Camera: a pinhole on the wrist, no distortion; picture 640 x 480 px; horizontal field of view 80.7 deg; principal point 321.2 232.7 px. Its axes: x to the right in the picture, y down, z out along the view. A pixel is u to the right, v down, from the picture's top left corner.
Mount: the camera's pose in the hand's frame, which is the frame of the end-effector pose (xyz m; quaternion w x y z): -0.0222 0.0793 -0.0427 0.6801 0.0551 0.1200 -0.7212
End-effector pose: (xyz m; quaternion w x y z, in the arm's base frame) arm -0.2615 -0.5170 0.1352 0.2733 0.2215 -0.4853 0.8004
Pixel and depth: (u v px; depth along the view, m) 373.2 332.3 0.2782
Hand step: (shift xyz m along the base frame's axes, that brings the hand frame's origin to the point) -0.0154 -0.1605 0.1544
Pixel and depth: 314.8 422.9 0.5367
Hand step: -0.1425 -0.3179 0.4135
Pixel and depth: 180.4 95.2 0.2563
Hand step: 0.0132 -0.2751 -0.0258
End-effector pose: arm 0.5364 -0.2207 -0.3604 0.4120 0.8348 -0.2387 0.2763
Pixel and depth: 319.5 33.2 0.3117
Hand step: -0.0516 -0.2038 -0.2387
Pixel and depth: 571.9 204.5 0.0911
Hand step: -0.0094 -0.0203 -0.0336
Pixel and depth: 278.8 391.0 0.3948
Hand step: 0.2088 -0.3126 -0.0420
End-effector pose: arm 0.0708 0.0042 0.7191 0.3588 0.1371 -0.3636 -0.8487
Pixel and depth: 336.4 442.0 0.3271
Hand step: -0.2665 0.0106 0.1646
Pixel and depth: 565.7 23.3 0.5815
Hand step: -0.2117 0.6639 0.0140
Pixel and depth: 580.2 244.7 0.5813
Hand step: -0.4498 0.4217 -0.0305
